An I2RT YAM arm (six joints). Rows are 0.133 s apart.
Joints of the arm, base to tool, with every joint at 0 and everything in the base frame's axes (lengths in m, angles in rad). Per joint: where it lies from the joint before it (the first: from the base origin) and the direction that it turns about. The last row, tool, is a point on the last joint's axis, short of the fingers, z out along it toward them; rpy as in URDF.
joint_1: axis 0 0 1 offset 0 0 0.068
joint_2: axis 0 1 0 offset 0.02 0.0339 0.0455
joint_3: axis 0 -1 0 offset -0.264 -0.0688 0
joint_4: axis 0 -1 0 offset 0.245 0.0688 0.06
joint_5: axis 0 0 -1 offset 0.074 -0.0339 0.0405
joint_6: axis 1 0 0 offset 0.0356 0 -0.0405
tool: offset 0 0 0 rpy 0 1.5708 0
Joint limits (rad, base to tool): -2.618..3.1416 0..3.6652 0..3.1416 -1.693..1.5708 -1.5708..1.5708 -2.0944..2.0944
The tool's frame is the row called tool.
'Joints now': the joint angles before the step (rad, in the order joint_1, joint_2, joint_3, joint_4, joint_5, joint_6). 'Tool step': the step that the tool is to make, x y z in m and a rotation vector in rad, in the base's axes. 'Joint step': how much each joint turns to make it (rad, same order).
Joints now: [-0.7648 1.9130 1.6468 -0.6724 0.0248 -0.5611]
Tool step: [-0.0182 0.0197 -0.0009 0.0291 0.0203 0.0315]
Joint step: [0.0020 -0.0930 -0.1162 -0.0113 -0.0227 -0.0201]
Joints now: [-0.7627 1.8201 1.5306 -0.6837 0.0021 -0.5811]
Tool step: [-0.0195 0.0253 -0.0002 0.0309 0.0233 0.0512]
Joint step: [0.0104 -0.1075 -0.1210 -0.0250 -0.0277 -0.0306]
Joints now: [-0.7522 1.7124 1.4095 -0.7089 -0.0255 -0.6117]
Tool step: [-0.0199 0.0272 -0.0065 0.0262 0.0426 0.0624]
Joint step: [0.0172 -0.1058 -0.1303 -0.0260 -0.0148 -0.0438]
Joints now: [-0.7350 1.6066 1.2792 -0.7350 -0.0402 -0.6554]
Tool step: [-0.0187 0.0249 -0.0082 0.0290 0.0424 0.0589]
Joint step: [0.0180 -0.0941 -0.1151 -0.0319 -0.0132 -0.0393]
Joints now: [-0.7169 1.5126 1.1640 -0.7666 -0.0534 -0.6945]
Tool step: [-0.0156 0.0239 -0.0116 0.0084 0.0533 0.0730]
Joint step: [0.0290 -0.0821 -0.1109 -0.0199 0.0071 -0.0517]
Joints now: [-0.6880 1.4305 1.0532 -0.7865 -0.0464 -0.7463]
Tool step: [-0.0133 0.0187 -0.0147 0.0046 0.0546 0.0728]
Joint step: [0.0251 -0.0599 -0.1003 -0.0075 0.0105 -0.0557]
